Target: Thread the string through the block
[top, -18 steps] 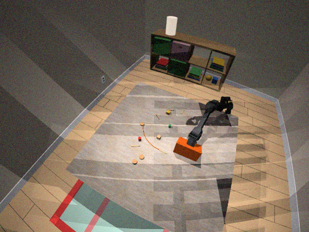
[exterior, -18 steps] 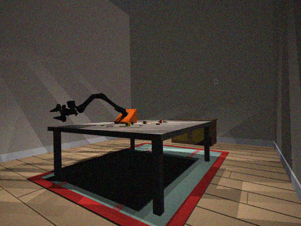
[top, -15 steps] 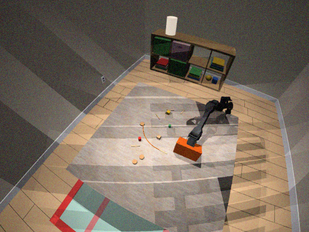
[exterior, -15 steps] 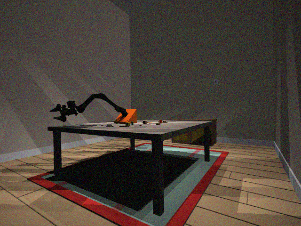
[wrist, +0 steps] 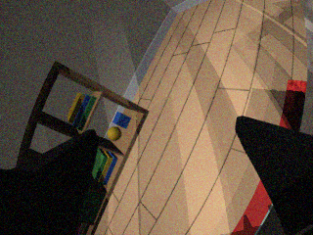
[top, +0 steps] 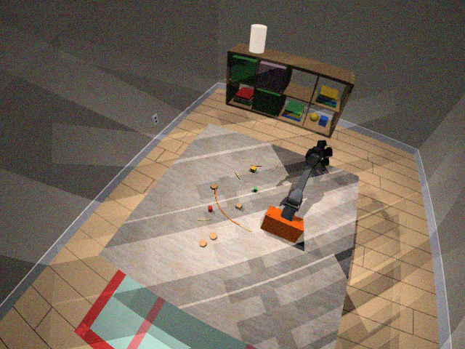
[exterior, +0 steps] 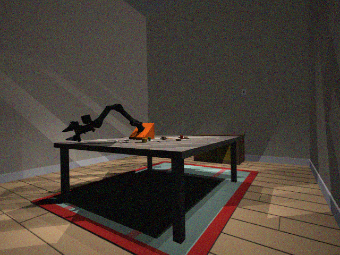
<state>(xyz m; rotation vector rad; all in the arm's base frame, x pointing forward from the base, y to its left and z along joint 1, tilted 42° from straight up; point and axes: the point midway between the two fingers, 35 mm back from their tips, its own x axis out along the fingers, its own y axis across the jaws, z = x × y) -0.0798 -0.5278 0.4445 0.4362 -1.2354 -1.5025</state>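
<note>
My gripper tip is 74 cm to the right of the wooden block, 38 cm short of it and 5 cm above it. From my gripper tip the other things lie so: yellow cube 43 cm to the left, 43 cm ahead, 5 cm below; small green object 58 cm to the left, 34 cm ahead, 5 cm below; round wooden button 69 cm to the left, 59 cm ahead, 6 cm below.
</note>
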